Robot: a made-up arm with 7 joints. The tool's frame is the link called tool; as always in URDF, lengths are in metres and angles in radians. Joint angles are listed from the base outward.
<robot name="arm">
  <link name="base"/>
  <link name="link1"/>
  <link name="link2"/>
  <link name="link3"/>
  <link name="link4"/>
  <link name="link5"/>
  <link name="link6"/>
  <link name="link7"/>
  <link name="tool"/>
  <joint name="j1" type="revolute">
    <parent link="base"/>
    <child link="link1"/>
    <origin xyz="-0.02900 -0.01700 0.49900" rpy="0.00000 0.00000 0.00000"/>
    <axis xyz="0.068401 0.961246 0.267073"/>
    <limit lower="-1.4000" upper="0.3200"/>
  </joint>
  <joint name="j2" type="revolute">
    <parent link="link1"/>
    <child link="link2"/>
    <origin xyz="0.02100 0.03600 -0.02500" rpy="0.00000 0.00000 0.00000"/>
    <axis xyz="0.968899 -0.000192 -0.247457"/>
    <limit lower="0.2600" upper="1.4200"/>
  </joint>
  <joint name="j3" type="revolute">
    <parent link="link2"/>
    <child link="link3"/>
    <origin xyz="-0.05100 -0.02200 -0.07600" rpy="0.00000 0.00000 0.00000"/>
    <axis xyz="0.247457 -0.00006 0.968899"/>
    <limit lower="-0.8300" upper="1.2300"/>
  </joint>
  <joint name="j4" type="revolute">
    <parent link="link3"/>
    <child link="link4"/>
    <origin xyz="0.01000 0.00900 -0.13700" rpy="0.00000 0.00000 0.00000"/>
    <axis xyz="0.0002 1 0.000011"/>
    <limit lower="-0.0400" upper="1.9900"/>
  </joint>
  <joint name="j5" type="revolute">
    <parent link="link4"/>
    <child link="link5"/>
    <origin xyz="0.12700 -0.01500 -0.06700" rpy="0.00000 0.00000 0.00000"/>
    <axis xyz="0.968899 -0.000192 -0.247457"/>
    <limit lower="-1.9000" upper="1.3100"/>
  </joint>
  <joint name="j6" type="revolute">
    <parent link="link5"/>
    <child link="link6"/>
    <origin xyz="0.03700 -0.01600 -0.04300" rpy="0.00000 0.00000 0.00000"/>
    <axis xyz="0.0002 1 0.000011"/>
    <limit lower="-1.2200" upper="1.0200"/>
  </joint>
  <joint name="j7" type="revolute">
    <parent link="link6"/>
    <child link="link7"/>
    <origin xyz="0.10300 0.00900 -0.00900" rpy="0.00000 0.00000 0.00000"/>
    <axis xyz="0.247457 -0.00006 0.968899"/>
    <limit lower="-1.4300" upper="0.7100"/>
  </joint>
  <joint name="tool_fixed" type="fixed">
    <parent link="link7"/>
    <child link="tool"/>
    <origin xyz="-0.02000 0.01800 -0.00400" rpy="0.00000 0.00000 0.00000"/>
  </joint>
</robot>
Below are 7 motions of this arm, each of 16 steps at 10 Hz.
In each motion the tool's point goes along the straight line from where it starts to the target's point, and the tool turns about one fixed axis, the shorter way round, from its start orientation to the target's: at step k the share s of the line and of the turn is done. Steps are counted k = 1, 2, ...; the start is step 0. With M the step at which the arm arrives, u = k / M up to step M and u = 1 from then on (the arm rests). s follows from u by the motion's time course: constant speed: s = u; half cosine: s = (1 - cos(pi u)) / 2; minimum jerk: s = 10 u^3 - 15 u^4 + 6 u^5.
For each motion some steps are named. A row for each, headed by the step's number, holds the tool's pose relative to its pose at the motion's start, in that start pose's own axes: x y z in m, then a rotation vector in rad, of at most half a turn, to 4 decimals.
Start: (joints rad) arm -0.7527 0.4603 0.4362 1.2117 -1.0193 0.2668 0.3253
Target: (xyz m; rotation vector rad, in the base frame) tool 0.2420 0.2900 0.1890 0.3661 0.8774 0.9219
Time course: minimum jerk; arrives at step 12
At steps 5, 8, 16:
5: -0.0001 0.0257 0.0485 0.3693 -0.0729 0.1251
8: -0.0002 0.0586 0.1106 0.8418 -0.1663 0.2852
16: -0.0003 0.0741 0.1400 1.0654 -0.2105 0.3610

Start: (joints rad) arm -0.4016 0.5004 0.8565 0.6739 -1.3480 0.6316 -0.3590
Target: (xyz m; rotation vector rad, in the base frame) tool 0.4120 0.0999 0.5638 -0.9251 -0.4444 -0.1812
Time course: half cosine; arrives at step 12
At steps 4, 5, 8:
4: 0.0207 -0.1094 -0.0318 0.0743 0.0349 -0.1434
5: 0.0307 -0.1622 -0.0471 0.1101 0.0518 -0.2126
8: 0.0621 -0.3282 -0.0953 0.2229 0.1048 -0.4302

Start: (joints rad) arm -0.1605 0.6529 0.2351 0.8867 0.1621 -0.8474 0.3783
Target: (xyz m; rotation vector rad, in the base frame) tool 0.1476 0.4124 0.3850 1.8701 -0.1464 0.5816
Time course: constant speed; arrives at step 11
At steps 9, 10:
9: 0.1001 0.1994 0.0309 0.8943 -0.0007 0.0884
10: 0.1112 0.2216 0.0344 0.9937 -0.0008 0.0983

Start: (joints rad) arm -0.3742 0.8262 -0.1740 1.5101 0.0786 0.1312 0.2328
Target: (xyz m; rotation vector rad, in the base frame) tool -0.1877 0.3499 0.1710 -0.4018 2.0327 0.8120
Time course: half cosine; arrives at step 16
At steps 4, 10, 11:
4: -0.0157 -0.0029 -0.0294 -0.1027 0.1667 -0.1136
10: -0.0740 -0.0139 -0.1390 -0.4846 0.7872 -0.5365
11: -0.0832 -0.0156 -0.1564 -0.5452 0.8856 -0.6035

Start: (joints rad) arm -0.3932 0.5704 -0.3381 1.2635 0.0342 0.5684 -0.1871
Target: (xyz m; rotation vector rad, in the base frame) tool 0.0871 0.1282 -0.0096 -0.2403 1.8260 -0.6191
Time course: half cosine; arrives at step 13
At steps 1, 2, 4, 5, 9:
1: 0.0001 -0.0019 0.0008 -0.0012 0.0024 -0.0142
2: 0.0004 -0.0076 0.0033 -0.0047 0.0096 -0.0561
4: 0.0016 -0.0288 0.0126 -0.0178 0.0363 -0.2115
5: 0.0023 -0.0431 0.0188 -0.0266 0.0542 -0.3160
9: 0.0056 -0.1046 0.0457 -0.0645 0.1317 -0.7679

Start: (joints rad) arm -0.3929 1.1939 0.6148 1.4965 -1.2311 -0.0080 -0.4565
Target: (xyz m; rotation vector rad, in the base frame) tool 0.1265 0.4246 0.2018 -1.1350 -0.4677 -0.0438
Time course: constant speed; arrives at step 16
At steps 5, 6, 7, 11, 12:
5: -0.0031 -0.0093 -0.0271 -0.2632 0.1463 -0.2385
6: -0.0038 -0.0112 -0.0325 -0.3158 0.1756 -0.2861
7: -0.0044 -0.0130 -0.0379 -0.3684 0.2048 -0.3338
11: -0.0069 -0.0205 -0.0595 -0.5789 0.3219 -0.5246
12: -0.0075 -0.0224 -0.0649 -0.6316 0.3511 -0.5723

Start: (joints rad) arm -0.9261 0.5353 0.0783 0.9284 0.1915 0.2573 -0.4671
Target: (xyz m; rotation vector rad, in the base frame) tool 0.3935 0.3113 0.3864 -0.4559 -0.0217 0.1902
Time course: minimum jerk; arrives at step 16
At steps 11, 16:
11: -0.0657 0.1245 0.0506 -0.7301 -0.3122 0.2880
16: -0.0801 0.1518 0.0617 -0.8904 -0.3808 0.3512

